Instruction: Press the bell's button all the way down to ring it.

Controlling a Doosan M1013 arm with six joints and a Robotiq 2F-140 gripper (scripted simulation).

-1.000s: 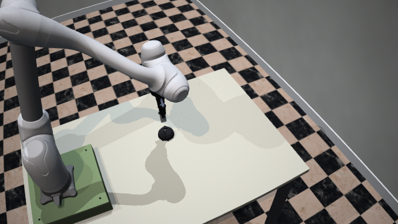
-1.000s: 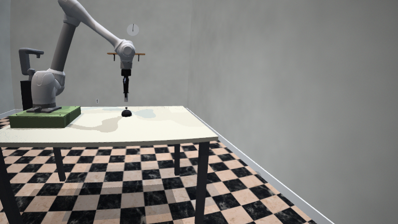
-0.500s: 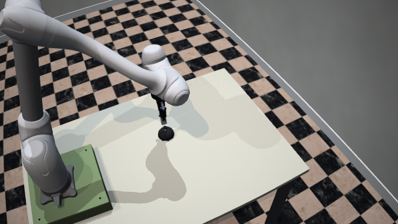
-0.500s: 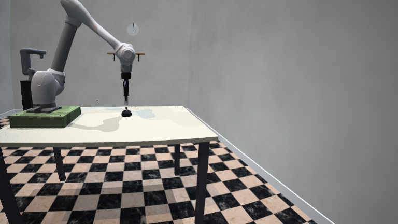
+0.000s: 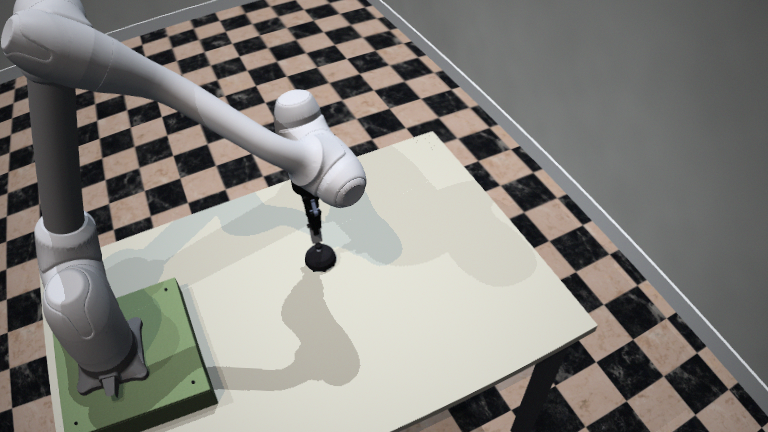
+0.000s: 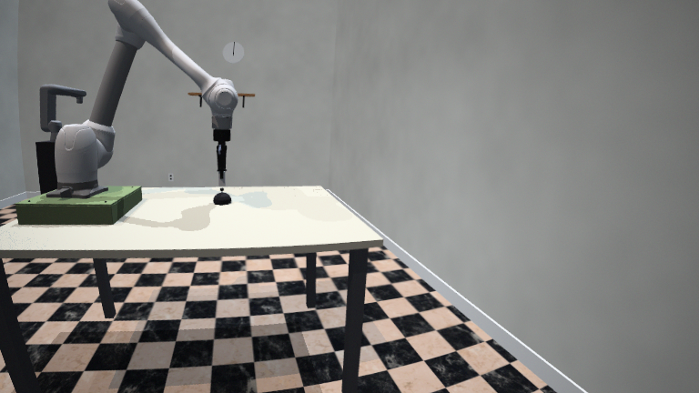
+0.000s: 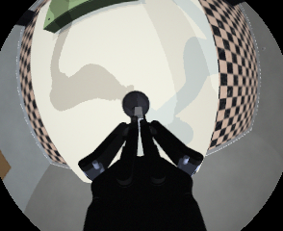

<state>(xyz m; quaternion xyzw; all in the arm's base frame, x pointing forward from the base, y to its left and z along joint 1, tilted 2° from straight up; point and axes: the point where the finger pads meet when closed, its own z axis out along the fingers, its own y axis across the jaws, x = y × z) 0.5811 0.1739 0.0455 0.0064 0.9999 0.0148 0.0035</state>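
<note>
My gripper is now 1 cm to the left of the black dome bell and 7 cm above it.
</note>
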